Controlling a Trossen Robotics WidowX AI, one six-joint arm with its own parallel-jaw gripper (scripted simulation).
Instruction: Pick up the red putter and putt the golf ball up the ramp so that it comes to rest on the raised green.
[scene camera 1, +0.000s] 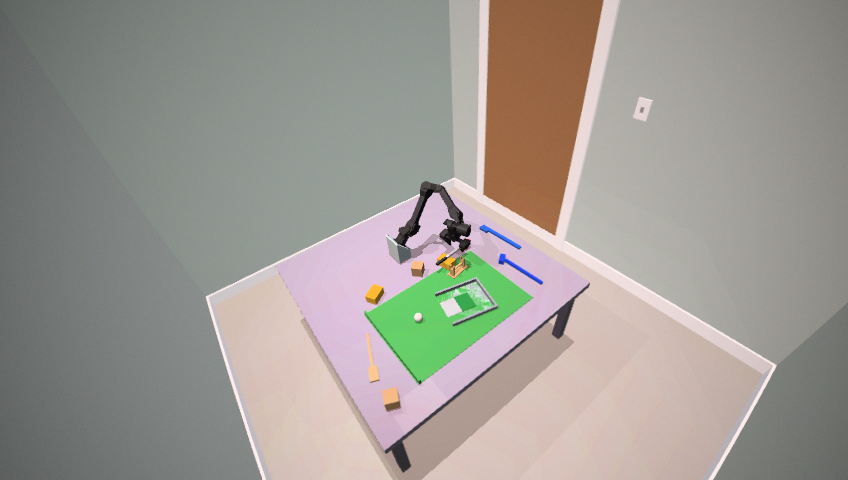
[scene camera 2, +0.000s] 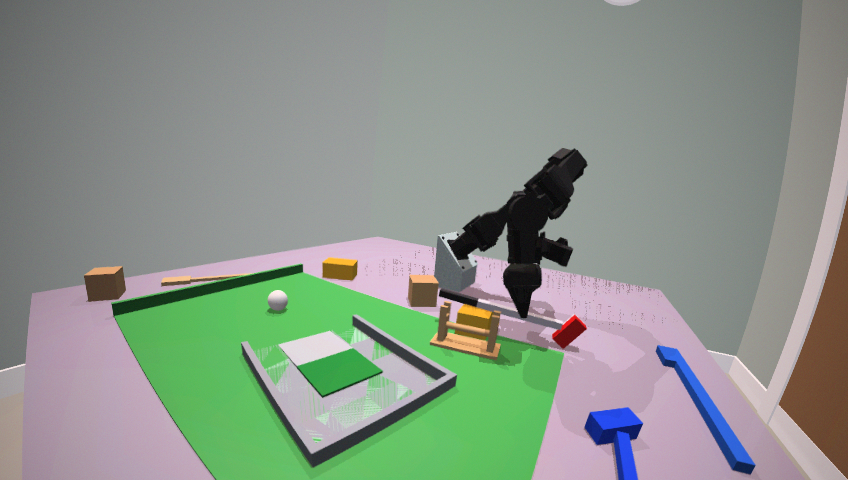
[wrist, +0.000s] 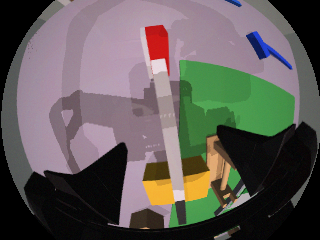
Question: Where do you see my gripper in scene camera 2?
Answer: At 524, 309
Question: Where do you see a yellow block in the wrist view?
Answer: At 157, 183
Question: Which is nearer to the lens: the brown cube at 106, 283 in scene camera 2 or the yellow block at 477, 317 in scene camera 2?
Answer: The yellow block.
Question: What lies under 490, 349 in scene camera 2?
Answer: A wooden stand.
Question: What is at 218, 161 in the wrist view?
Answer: A wooden stand.
